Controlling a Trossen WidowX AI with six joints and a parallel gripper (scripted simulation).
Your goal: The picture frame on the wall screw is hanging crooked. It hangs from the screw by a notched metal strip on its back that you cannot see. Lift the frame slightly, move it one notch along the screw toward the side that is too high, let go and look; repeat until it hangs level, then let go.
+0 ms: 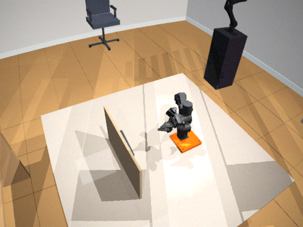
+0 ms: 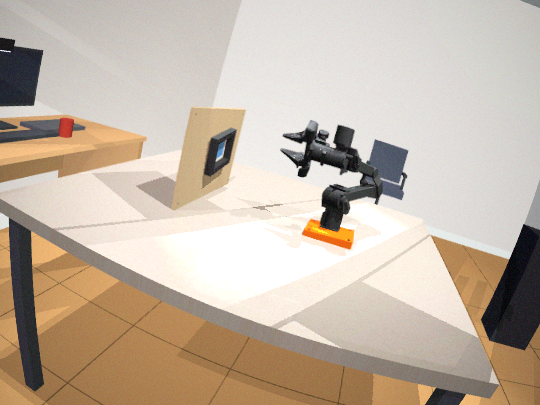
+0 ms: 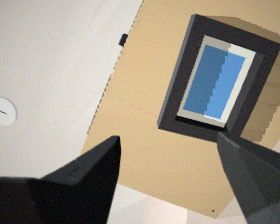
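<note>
My gripper tip is now 21 cm short of the picture frame, 9 cm above it and 1 cm to the left of it. Round my gripper tip: wall board: 22 cm ahead, 9 cm below.
</note>
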